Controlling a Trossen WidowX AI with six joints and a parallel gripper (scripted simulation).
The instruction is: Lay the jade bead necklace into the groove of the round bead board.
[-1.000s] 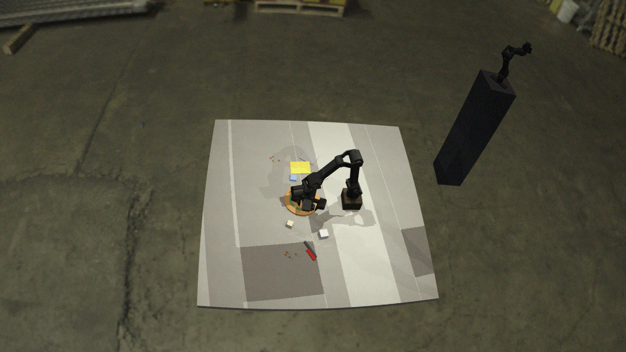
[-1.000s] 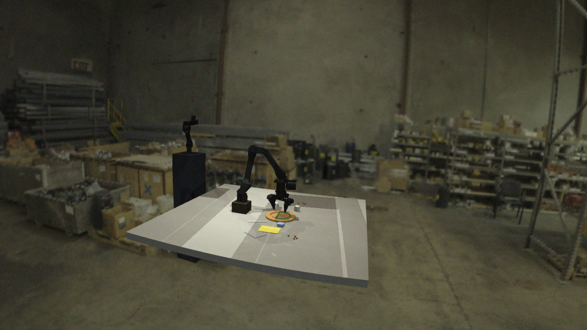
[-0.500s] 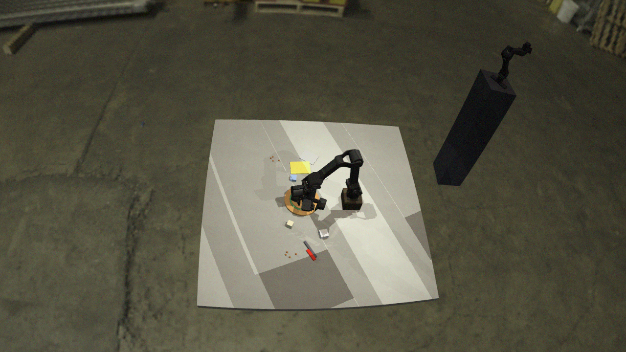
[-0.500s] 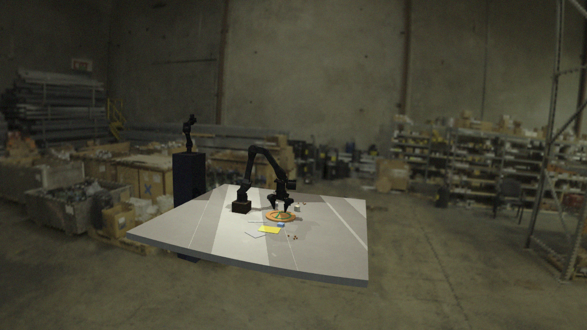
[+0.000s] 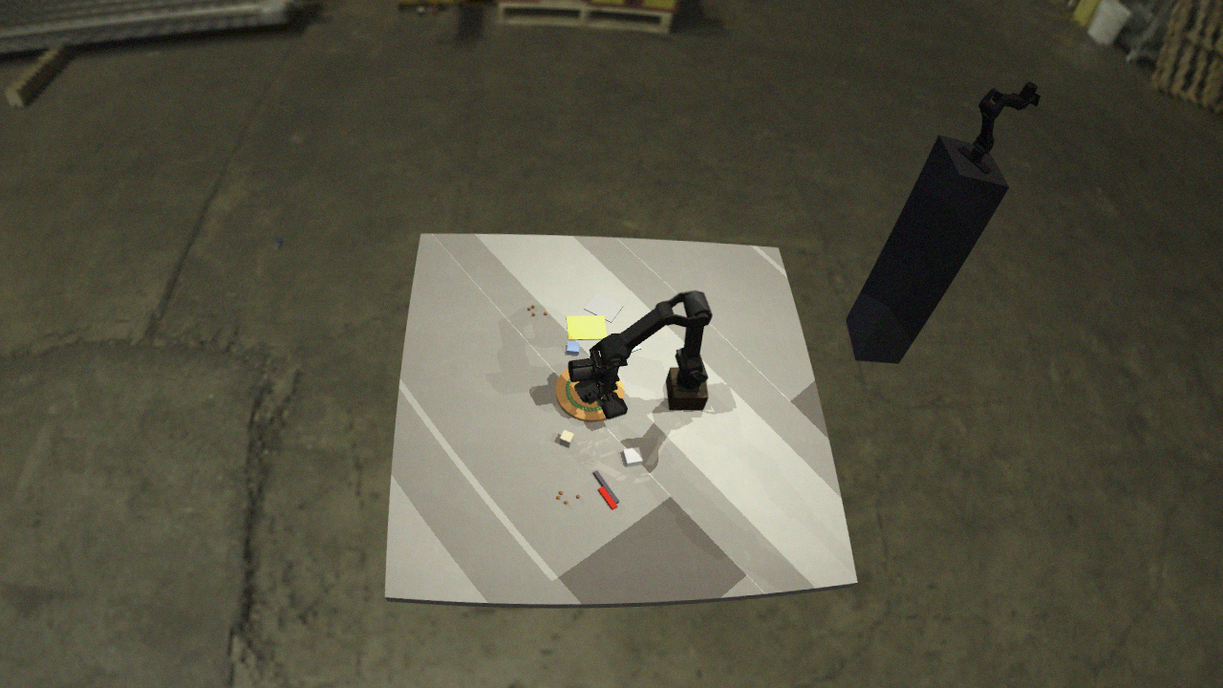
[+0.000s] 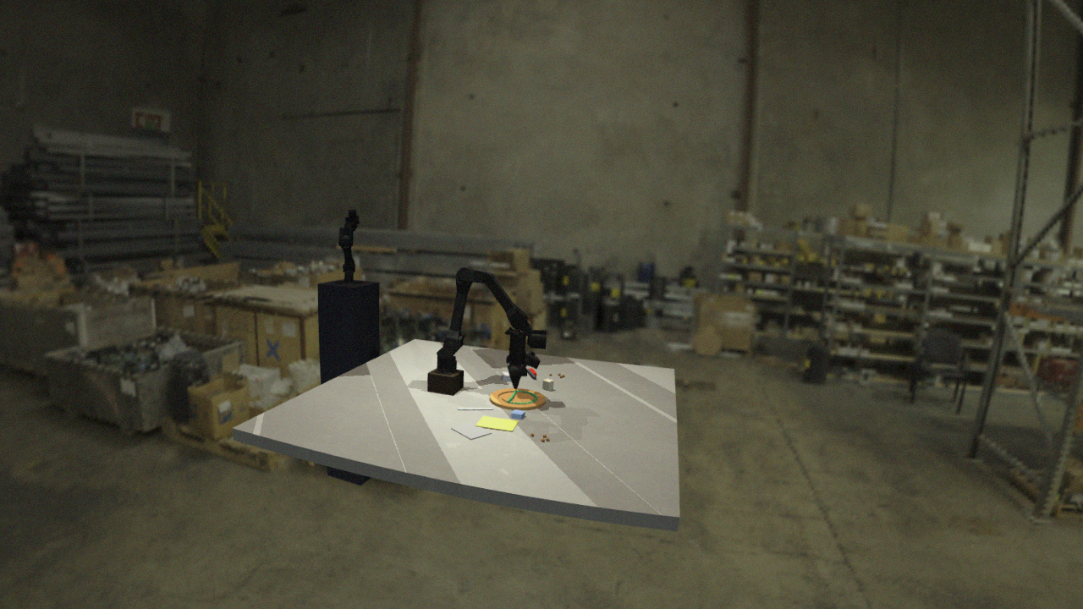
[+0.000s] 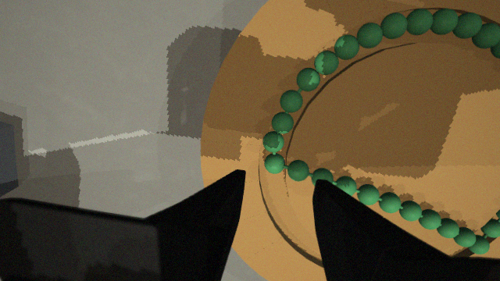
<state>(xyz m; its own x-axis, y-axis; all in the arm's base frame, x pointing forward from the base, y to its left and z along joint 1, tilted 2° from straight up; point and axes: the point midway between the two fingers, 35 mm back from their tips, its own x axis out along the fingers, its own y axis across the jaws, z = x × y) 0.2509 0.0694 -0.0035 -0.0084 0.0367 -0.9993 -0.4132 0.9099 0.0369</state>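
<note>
Right now the blue block is 80 mm ahead of my gripper tip, 200 mm to the right of it and 20 mm below it. Round my gripper tip: red-handled tool: 20 mm behind, 270 mm to the left, 20 mm below; white strip: 70 mm behind, 210 mm to the right, 30 mm below; cream cube: 90 mm ahead, 120 mm to the left, 10 mm below.
</note>
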